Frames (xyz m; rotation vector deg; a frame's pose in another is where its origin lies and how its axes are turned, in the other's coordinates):
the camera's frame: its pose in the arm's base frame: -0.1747 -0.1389 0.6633 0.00 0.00 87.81
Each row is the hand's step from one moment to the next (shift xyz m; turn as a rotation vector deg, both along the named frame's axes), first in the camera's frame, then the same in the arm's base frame.
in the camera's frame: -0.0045 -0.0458 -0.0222 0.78 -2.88 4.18
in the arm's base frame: 0.0456 -0.0062 -0.0222 2.91 0.67 4.18
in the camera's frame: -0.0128 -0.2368 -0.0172 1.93 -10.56 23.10
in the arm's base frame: 0.2361 -0.0218 -0.0172 10.63 1.53 23.10
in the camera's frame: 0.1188 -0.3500 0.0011 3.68 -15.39 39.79
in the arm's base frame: 0.3543 0.1053 0.0011 15.52 3.09 39.79
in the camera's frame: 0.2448 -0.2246 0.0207 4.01 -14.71 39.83
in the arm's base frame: 0.2338 0.2360 0.0207 14.85 3.44 39.83
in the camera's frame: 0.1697 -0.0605 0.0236 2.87 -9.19 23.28
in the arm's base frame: 0.0669 0.1673 0.0236 9.29 2.52 23.28
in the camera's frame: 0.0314 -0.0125 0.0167 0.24 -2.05 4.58
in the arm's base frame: 0.0137 0.0309 0.0167 2.06 0.16 4.58
